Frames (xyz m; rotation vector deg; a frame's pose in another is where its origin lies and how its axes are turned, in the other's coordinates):
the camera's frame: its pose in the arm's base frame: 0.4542 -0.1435 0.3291 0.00 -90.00 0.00
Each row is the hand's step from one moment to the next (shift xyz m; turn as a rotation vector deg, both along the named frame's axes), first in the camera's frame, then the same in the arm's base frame.
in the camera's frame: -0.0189 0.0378 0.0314 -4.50 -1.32 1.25
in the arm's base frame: -0.0314 0.0378 -0.0189 -1.25 -1.32 -4.50
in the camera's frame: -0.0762 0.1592 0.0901 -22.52 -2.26 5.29
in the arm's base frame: -0.0901 0.1592 -0.0762 -5.29 -2.26 -22.52
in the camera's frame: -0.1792 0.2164 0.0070 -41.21 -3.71 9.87
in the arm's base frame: -0.0070 0.2164 -0.1792 -9.87 -3.71 -41.21
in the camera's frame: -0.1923 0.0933 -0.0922 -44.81 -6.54 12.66
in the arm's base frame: 0.0922 0.0933 -0.1923 -12.66 -6.54 -44.81
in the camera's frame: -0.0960 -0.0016 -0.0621 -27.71 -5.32 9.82
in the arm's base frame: 0.0621 -0.0016 -0.0960 -9.82 -5.32 -27.71
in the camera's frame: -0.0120 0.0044 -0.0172 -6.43 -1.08 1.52
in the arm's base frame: 0.0172 0.0044 -0.0120 -1.52 -1.08 -6.43
